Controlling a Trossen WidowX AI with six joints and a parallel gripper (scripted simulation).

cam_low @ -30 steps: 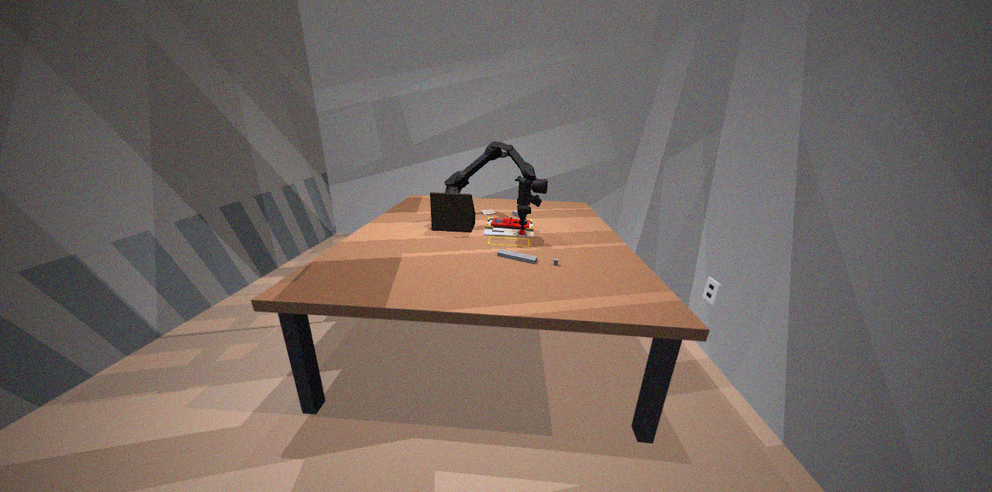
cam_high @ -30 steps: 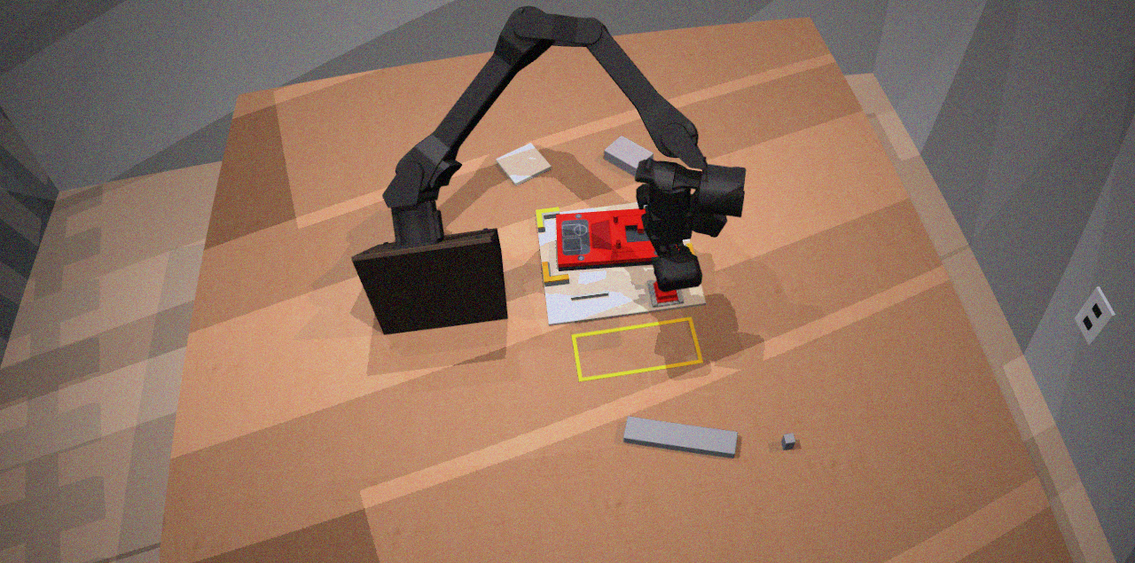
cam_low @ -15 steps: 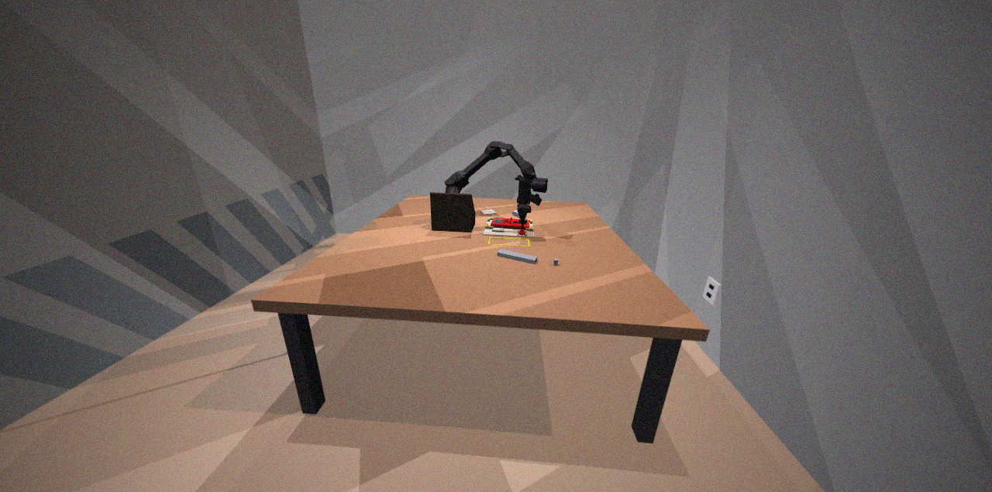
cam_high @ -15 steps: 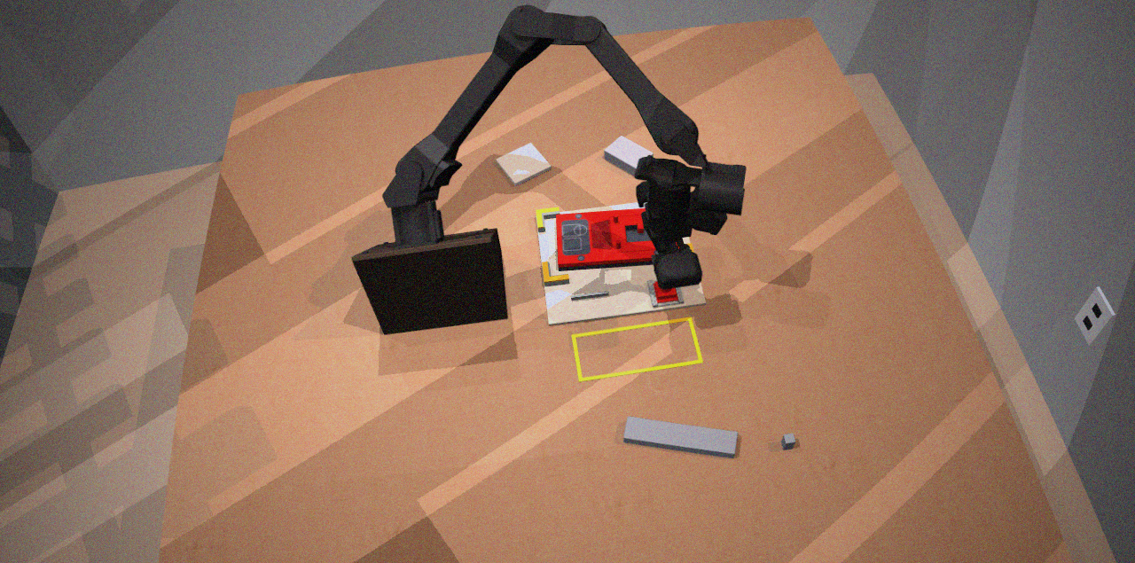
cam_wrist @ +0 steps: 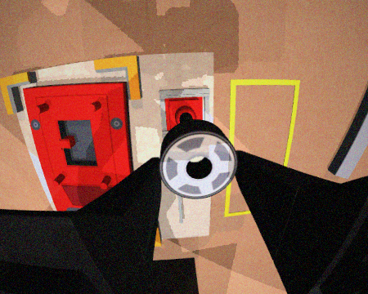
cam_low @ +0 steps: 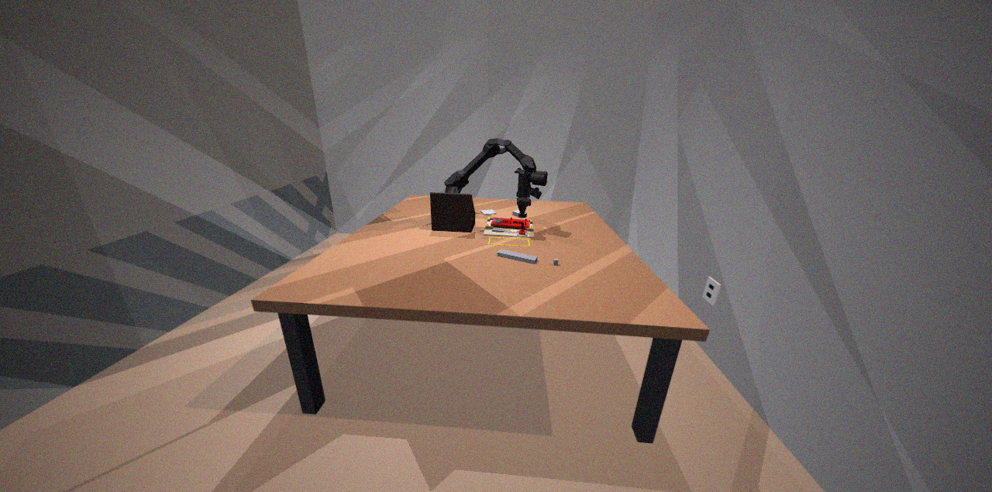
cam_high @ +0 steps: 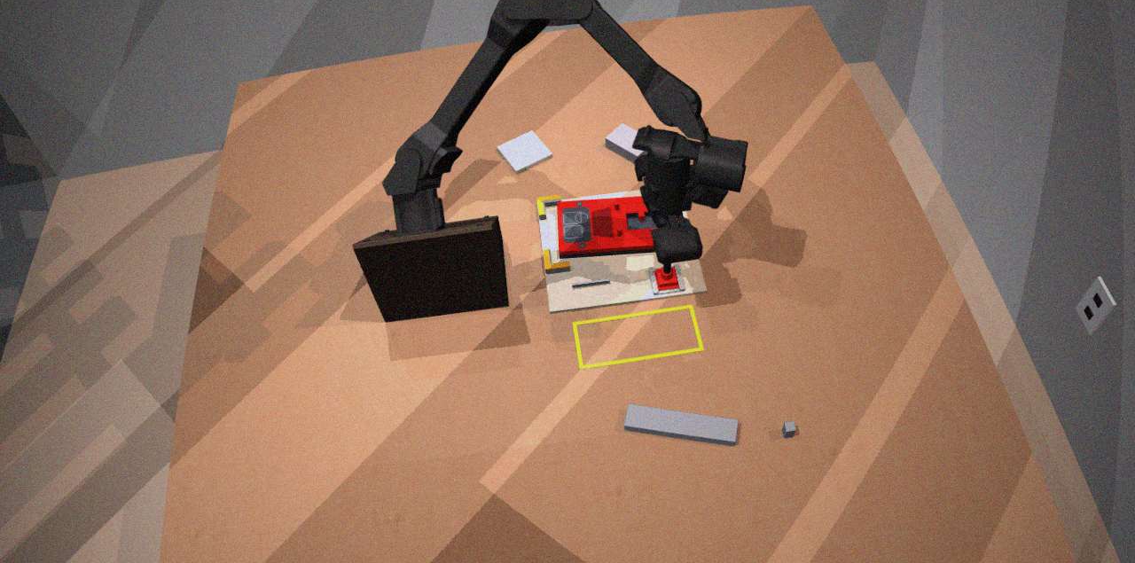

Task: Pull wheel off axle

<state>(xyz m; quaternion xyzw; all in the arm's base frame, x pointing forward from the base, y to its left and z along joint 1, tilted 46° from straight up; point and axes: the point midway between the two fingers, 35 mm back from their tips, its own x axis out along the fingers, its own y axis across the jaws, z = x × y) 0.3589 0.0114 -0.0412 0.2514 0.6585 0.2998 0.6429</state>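
The dark upright axle lies 1 cm ahead of my gripper tip and 7 cm below it. Round my gripper tip: grey block 2 cm behind, 30 cm to the left, 9 cm below; long grey bar 1 cm behind, 26 cm to the right, 10 cm below; wheel right at my gripper tip.
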